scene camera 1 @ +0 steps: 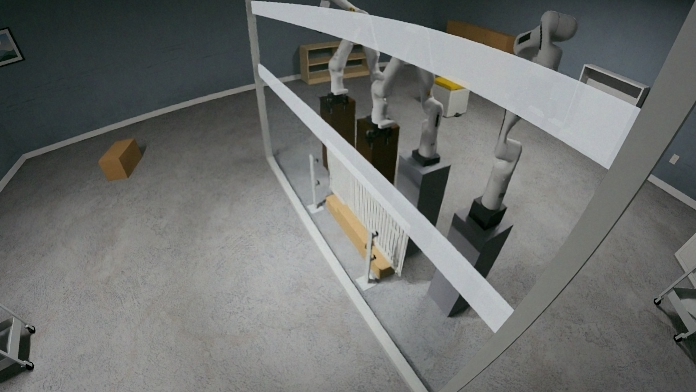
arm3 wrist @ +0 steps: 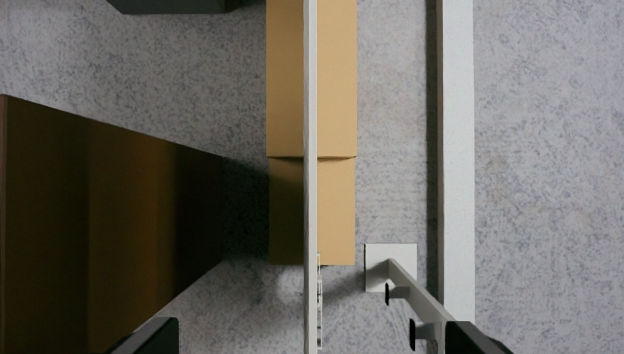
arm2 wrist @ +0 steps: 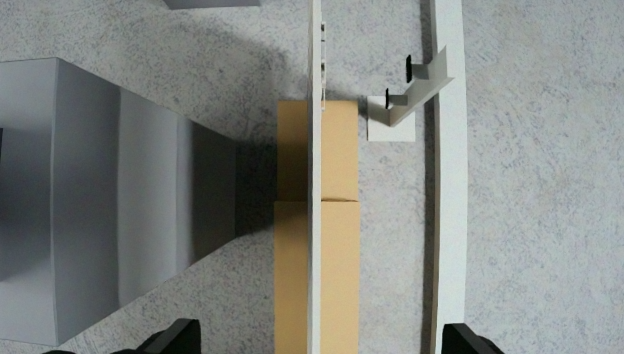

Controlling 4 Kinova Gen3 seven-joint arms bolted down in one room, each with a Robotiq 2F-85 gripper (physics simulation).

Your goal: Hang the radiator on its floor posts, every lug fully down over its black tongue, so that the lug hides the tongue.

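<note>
The white radiator [arm2 wrist: 314, 175] [arm3 wrist: 310, 200] [scene camera 1: 372, 210] stands upright over wooden blocks [arm2 wrist: 340, 150] [arm3 wrist: 336, 100] [scene camera 1: 357, 230]. White lugs [arm2 wrist: 323, 65] [arm3 wrist: 319, 300] show on its post side, apart from the black tongues [arm2 wrist: 409, 68] [arm3 wrist: 387, 294] [scene camera 1: 374, 257]. White posts [arm2 wrist: 422, 90] [arm3 wrist: 415, 292] [scene camera 1: 313, 180] carry the tongues, which are uncovered. Arm2's gripper [arm2 wrist: 322, 337] is open, fingertips either side of the radiator's top edge in view, not touching it. Arm3's gripper [arm3 wrist: 312, 337] is likewise open. Arm1's and arm4's grippers cannot be made out.
Grey pedestals [arm2 wrist: 85, 200] [scene camera 1: 425, 185] and brown pedestals [arm3 wrist: 50, 225] [scene camera 1: 377, 155] stand on the side of the radiator away from the posts. A white beam [arm2 wrist: 450, 200] [arm3 wrist: 458, 150] runs beyond the posts. In the scene view a white rail [scene camera 1: 312, 125] partly hides the radiator.
</note>
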